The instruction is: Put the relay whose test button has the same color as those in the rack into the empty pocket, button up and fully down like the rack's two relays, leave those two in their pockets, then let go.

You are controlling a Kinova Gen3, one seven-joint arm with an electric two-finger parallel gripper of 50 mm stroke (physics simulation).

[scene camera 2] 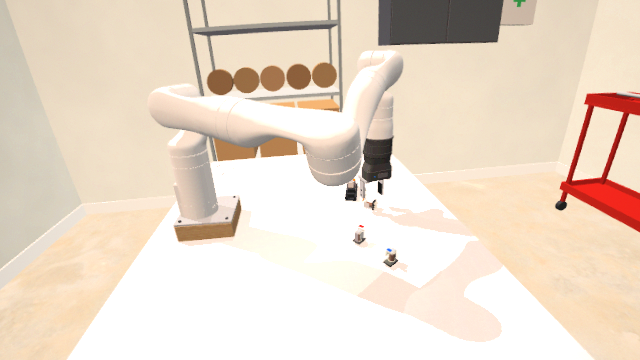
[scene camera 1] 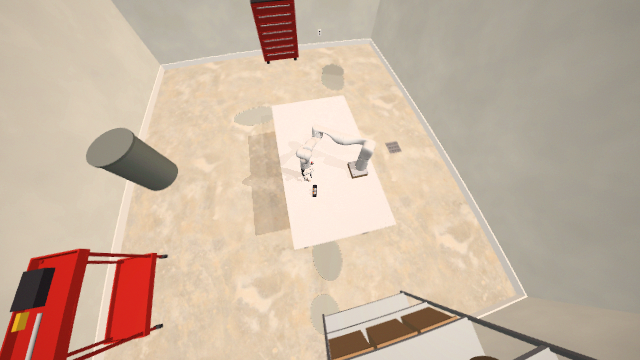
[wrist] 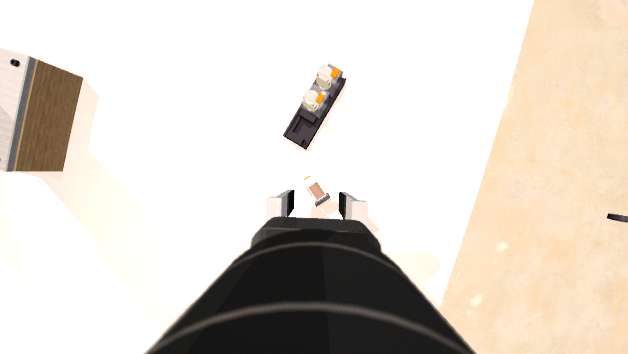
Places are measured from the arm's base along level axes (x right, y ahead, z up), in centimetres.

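Pixels of known places: gripper, fingertip midpoint: (scene camera 2: pixel 371 195) (scene camera 1: pixel 307 178) (wrist: pixel 316 200); arm's base at its link origin: (scene camera 2: pixel 201 210) (scene camera 1: pixel 360 166).
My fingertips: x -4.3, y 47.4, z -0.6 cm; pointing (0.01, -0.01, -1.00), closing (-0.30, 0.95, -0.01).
For each thing: its middle in the pictures, then the offset to it from my fingertips. Level surfaces: height alone.
- black rack at the middle of its body: (wrist: pixel 314 107) (scene camera 2: pixel 351 189) dz -3.3, dx -10.9, dy -4.2 cm
- red-button relay at the middle of its body: (scene camera 2: pixel 359 235) dz -2.3, dx +15.8, dy -6.0 cm
- blue-button relay at the middle of its body: (scene camera 2: pixel 390 256) dz -2.3, dx +24.4, dy -0.5 cm
- white table at its surface level: dz -4.5 cm
The black rack (scene camera 1: pixel 314 195) (scene camera 2: pixel 351 194) (wrist: pixel 300 139) holds two upright relays (wrist: pixel 325 77) (wrist: pixel 313 99) with orange buttons up; its pocket at the end nearer the gripper is empty. A relay (scene camera 2: pixel 369 204) (wrist: pixel 316 190) with a yellow-orange button lies on its side on the table, its dark base pointing away from the rack. My gripper (scene camera 2: pixel 372 188) (wrist: pixel 316 200) is open and empty, pointing down above this lying relay, which shows between the fingers in the wrist view. A red-button relay (scene camera 2: pixel 359 235) and a blue-button relay (scene camera 2: pixel 390 257) stand upright on the table.
The arm's base block (scene camera 1: pixel 358 170) (scene camera 2: pixel 206 230) (wrist: pixel 46 115) is bolted to the white table (scene camera 1: pixel 350 205) (scene camera 2: pixel 240 310) (wrist: pixel 200 65). The table edge runs along the right in the wrist view. A red cart (scene camera 1: pixel 134 295) (scene camera 2: pixel 600 192) stands on the floor away from the table.
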